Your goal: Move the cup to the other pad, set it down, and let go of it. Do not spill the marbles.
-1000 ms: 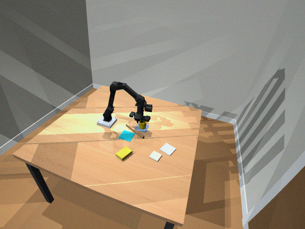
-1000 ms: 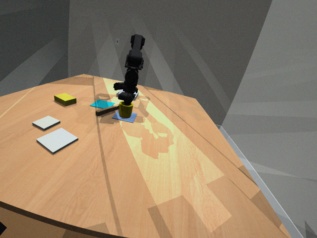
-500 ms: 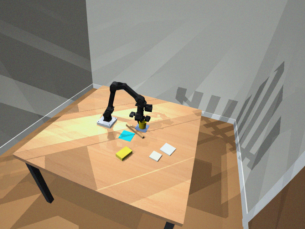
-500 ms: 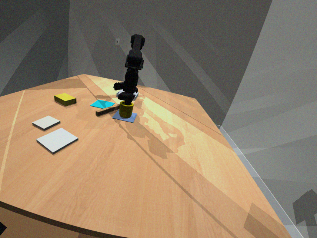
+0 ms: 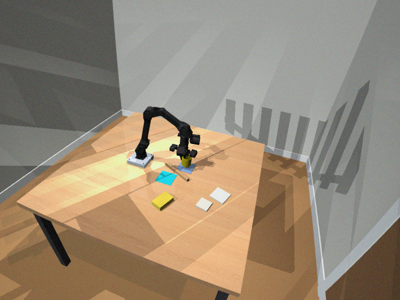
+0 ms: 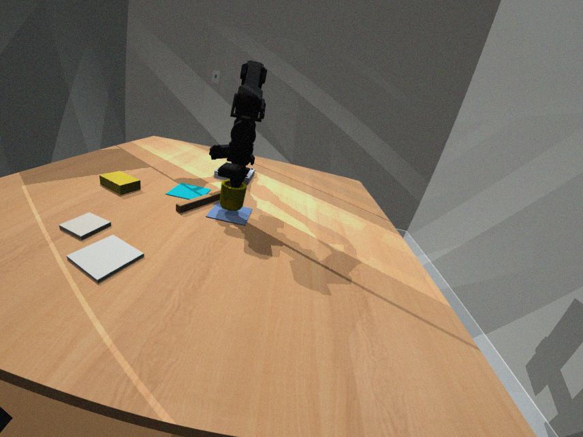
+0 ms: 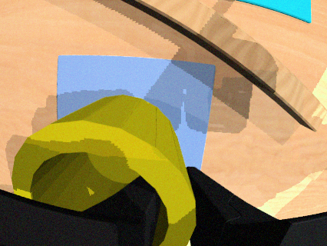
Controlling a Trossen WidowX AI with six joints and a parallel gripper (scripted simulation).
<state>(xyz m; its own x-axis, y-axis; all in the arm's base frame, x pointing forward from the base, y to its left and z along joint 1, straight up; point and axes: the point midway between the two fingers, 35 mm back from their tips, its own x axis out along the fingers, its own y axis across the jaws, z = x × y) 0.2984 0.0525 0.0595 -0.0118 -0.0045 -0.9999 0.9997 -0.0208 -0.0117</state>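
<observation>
Right now my gripper tip is 2 cm above the blue marble, 1 cm to the right of it and 1 cm short of it. The rest, counted from my gripper tip: yellow cup: 2 cm ahead; blue-grey pad: 6 cm below, 3 cm ahead; red marble: 3 cm ahead, 2 cm below.
</observation>
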